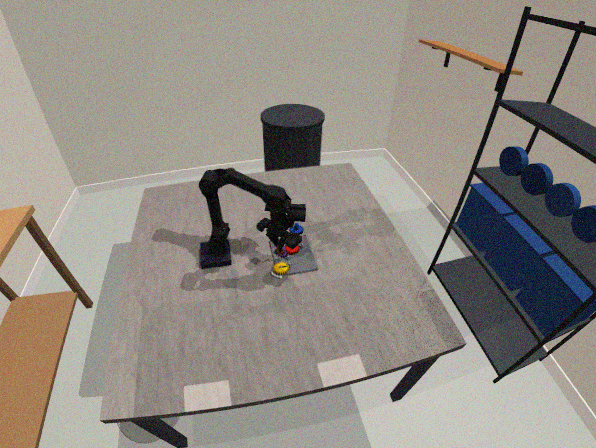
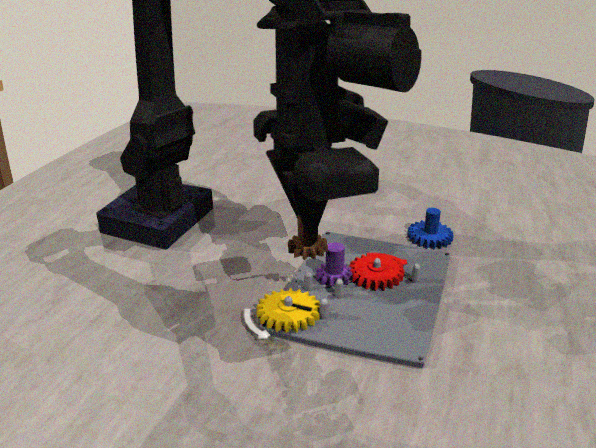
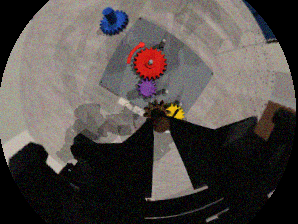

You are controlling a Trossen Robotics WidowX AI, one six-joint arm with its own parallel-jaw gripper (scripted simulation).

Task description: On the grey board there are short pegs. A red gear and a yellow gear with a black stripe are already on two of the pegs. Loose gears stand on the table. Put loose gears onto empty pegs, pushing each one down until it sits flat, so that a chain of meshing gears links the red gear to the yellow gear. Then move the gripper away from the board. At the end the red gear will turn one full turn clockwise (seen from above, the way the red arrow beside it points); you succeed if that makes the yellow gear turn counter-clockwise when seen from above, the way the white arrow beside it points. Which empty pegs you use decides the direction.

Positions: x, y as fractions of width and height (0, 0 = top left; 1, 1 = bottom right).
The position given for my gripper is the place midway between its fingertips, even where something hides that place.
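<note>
My gripper (image 2: 0.52, 0.50), (image 1: 0.47, 0.55), (image 3: 0.54, 0.54), holding a brown gear (image 2: 0.52, 0.55). Blue gear (image 2: 0.72, 0.52). Purple gear (image 2: 0.56, 0.60). Red gear (image 2: 0.66, 0.61), (image 3: 0.52, 0.31).
</note>
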